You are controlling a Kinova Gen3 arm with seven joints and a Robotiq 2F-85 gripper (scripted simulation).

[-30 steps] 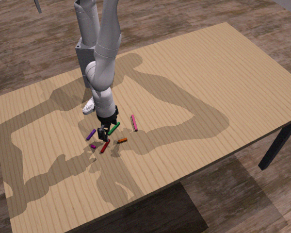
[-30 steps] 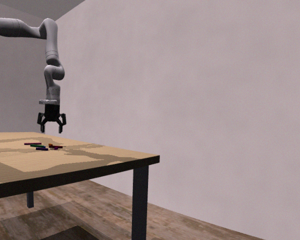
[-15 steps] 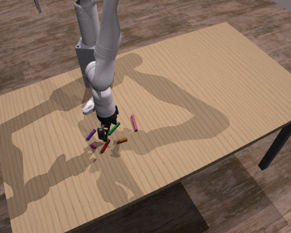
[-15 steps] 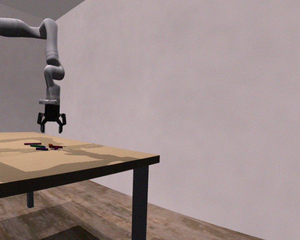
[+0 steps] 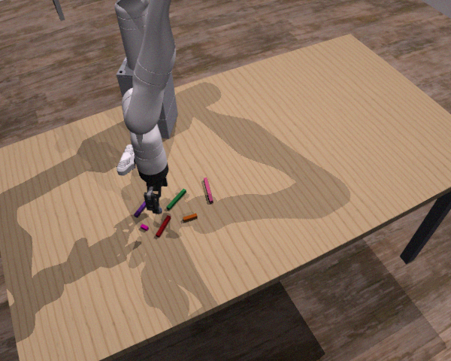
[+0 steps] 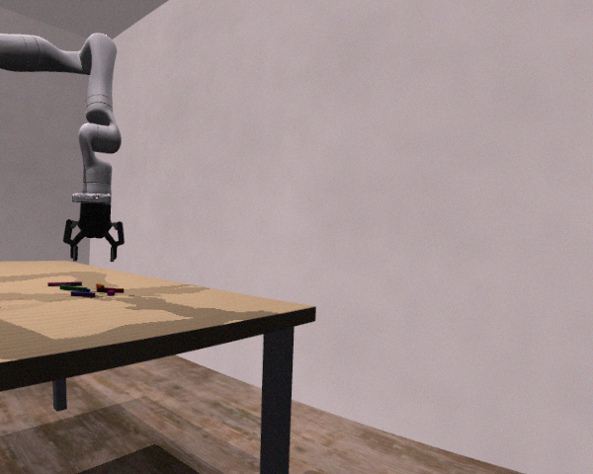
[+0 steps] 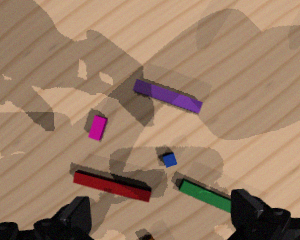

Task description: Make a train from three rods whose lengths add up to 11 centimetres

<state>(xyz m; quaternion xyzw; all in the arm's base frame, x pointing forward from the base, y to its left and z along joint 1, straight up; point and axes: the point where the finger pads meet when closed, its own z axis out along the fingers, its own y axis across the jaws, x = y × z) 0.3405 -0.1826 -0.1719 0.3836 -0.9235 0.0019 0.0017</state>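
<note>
My gripper is now 8 cm above the blue rod and 2 cm past it. Also, from my hand: short magenta rod: 8 cm below, 7 cm to the right; then red rod: 8 cm below, 3 cm to the right, 3 cm ahead; then green rod: 8 cm below, 6 cm to the left, 2 cm behind.
</note>
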